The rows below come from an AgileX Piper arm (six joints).
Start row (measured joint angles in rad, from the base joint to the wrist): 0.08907, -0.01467, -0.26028, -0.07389, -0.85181, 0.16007
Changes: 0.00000, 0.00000, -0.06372, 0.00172, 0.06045, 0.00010; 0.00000, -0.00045, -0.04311, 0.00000, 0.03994, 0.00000; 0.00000, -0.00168, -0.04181, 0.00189, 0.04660, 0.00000; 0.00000, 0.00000, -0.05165, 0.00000, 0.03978, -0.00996; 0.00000, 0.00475, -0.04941, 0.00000, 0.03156, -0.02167; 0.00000, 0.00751, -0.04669, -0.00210, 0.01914, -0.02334; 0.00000, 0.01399, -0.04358, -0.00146, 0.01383, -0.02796; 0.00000, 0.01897, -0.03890, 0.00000, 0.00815, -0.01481; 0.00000, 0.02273, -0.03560, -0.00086, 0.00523, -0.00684; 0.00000, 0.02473, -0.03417, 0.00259, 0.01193, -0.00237; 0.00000, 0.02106, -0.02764, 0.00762, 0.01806, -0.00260; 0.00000, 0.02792, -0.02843, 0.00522, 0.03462, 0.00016; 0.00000, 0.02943, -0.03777, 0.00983, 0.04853, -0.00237; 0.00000, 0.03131, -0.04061, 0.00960, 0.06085, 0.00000; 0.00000, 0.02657, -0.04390, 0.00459, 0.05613, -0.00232; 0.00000, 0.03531, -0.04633, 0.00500, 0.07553, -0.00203; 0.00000, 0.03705, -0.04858, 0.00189, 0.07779, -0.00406
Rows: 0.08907, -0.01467, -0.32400, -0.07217, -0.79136, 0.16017; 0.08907, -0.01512, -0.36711, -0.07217, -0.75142, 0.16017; 0.08907, -0.01680, -0.40892, -0.07028, -0.70482, 0.16017; 0.08907, -0.01680, -0.46057, -0.07028, -0.66504, 0.15021; 0.08907, -0.01205, -0.50998, -0.07028, -0.63348, 0.12854; 0.08907, -0.00454, -0.55667, -0.07238, -0.61434, 0.10520; 0.08907, 0.00945, -0.60025, -0.07384, -0.60051, 0.07724; 0.08907, 0.02842, -0.63915, -0.07384, -0.59236, 0.06243; 0.08907, 0.05115, -0.67475, -0.07470, -0.58713, 0.05559; 0.08907, 0.07588, -0.70892, -0.07211, -0.57520, 0.05322; 0.08907, 0.09694, -0.73656, -0.06449, -0.55714, 0.05062; 0.08907, 0.12486, -0.76499, -0.05927, -0.52252, 0.05078; 0.08907, 0.15429, -0.80276, -0.04944, -0.47399, 0.04841; 0.08907, 0.18560, -0.84337, -0.03984, -0.41314, 0.04841; 0.08907, 0.21217, -0.88727, -0.03525, -0.35701, 0.04609; 0.08907, 0.24748, -0.93360, -0.03025, -0.28148, 0.04406; 0.08907, 0.28453, -0.98218, -0.02836, -0.20369, 0.04000
